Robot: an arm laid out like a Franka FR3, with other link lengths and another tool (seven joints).
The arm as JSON. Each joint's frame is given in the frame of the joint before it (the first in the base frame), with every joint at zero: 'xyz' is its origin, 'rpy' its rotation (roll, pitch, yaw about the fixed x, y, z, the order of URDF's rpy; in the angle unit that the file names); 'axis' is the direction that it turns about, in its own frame. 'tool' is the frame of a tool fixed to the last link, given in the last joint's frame.
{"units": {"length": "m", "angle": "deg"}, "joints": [
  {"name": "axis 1", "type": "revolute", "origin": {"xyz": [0.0, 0.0, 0.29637], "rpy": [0.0, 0.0, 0.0]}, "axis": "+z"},
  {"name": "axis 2", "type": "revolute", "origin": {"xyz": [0.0, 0.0, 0.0], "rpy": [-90.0, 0.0, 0.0]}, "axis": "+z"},
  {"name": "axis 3", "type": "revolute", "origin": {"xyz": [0.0, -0.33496, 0.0], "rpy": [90.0, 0.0, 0.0]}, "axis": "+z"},
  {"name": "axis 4", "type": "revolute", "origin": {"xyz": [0.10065, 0.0, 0.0], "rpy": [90.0, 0.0, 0.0]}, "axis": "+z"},
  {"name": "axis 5", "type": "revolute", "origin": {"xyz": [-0.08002, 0.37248, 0.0], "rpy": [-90.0, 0.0, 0.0]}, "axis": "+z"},
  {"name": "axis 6", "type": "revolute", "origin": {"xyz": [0.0, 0.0, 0.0], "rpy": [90.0, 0.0, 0.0]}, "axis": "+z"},
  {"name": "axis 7", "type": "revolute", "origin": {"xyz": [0.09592, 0.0, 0.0], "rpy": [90.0, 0.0, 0.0]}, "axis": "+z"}
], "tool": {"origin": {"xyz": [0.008, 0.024, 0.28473], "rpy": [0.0, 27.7, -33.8]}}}
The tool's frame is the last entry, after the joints.
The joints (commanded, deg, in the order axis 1, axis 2, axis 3, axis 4, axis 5, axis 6, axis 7), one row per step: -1.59, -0.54, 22.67, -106.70, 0.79, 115.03, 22.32; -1.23, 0.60, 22.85, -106.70, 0.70, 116.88, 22.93; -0.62, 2.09, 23.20, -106.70, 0.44, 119.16, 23.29; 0.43, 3.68, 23.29, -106.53, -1.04, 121.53, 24.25; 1.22, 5.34, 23.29, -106.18, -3.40, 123.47, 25.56; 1.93, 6.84, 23.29, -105.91, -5.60, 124.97, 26.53; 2.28, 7.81, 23.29, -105.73, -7.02, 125.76, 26.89; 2.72, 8.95, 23.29, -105.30, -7.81, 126.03, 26.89; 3.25, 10.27, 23.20, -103.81, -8.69, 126.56, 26.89; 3.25, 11.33, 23.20, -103.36, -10.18, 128.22, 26.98; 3.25, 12.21, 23.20, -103.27, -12.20, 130.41, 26.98; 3.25, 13.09, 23.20, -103.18, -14.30, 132.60, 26.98; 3.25, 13.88, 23.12, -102.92, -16.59, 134.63, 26.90; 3.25, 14.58, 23.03, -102.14, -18.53, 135.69, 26.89; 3.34, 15.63, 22.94, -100.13, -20.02, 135.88, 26.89; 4.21, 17.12, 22.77, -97.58, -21.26, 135.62, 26.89; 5.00, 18.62, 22.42, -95.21, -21.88, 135.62, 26.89; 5.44, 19.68, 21.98, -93.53, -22.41, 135.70, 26.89
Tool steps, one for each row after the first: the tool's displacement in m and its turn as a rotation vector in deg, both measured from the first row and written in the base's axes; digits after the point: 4 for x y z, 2 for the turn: 0.0067, 0.0081, -0.0071, 0.70, -0.57, -0.06; 0.0139, 0.0210, -0.0166, 1.42, -1.26, 0.58; 0.0226, 0.0326, -0.0251, 1.31, -2.47, 1.25; 0.0326, 0.0383, -0.0337, 0.48, -3.69, 1.61; 0.0401, 0.0434, -0.0425, -0.42, -4.58, 2.26; 0.0447, 0.0454, -0.0487, -1.09, -5.03, 2.86; 0.0472, 0.0496, -0.0562, -1.44, -4.84, 3.62; 0.0564, 0.0564, -0.0555, -1.32, -5.71, 4.33; 0.0671, 0.0575, -0.0580, -1.57, -7.12, 4.92; 0.0784, 0.0584, -0.0598, -2.12, -9.06, 5.96; 0.0894, 0.0597, -0.0615, -2.68, -11.01, 7.11; 0.1010, 0.0603, -0.0606, -3.42, -13.11, 8.39; 0.1114, 0.0599, -0.0569, -4.14, -14.79, 9.29; 0.1244, 0.0607, -0.0485, -4.51, -16.34, 9.75; 0.1349, 0.0697, -0.0420, -4.66, -17.49, 10.60; 0.1453, 0.0771, -0.0376, -4.38, -18.43, 10.93; 0.1544, 0.0784, -0.0344, -4.33, -19.20, 10.92
